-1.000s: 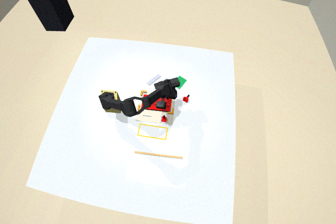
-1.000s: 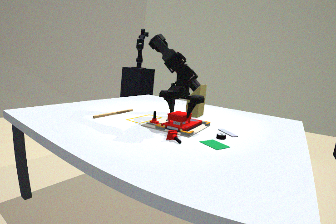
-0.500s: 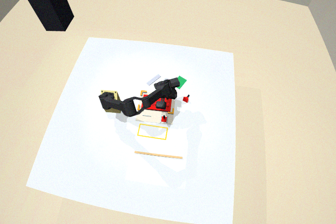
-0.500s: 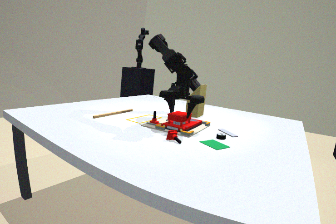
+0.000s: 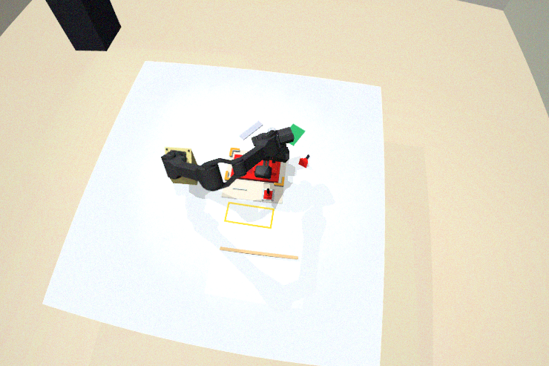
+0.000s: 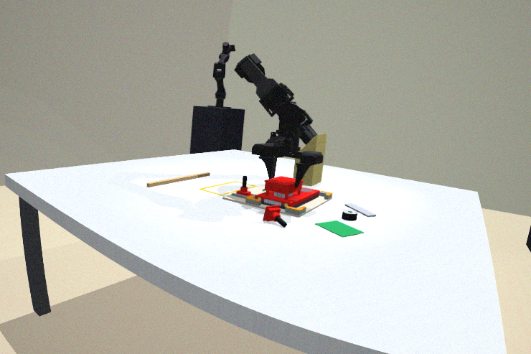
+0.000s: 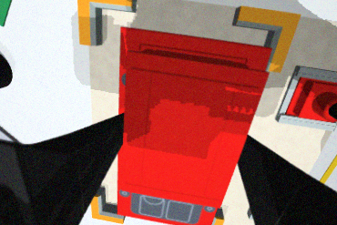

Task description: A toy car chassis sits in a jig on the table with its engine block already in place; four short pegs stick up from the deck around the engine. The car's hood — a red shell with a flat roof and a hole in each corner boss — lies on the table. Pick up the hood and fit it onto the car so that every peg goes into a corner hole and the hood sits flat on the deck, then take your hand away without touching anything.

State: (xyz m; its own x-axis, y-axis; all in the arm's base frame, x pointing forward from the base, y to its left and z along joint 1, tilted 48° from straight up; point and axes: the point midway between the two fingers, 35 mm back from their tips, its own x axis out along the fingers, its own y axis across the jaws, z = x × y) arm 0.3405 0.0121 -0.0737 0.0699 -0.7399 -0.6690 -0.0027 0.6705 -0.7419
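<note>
Right now my gripper tip is right at the red hood. Round my gripper tip: grey strip (20 cm to the left, 10 cm behind, 5 cm below); grey engine block (3 cm below, 1 cm to the left); jig (4 cm below, 4 cm behind, 1 cm to the right).
</note>
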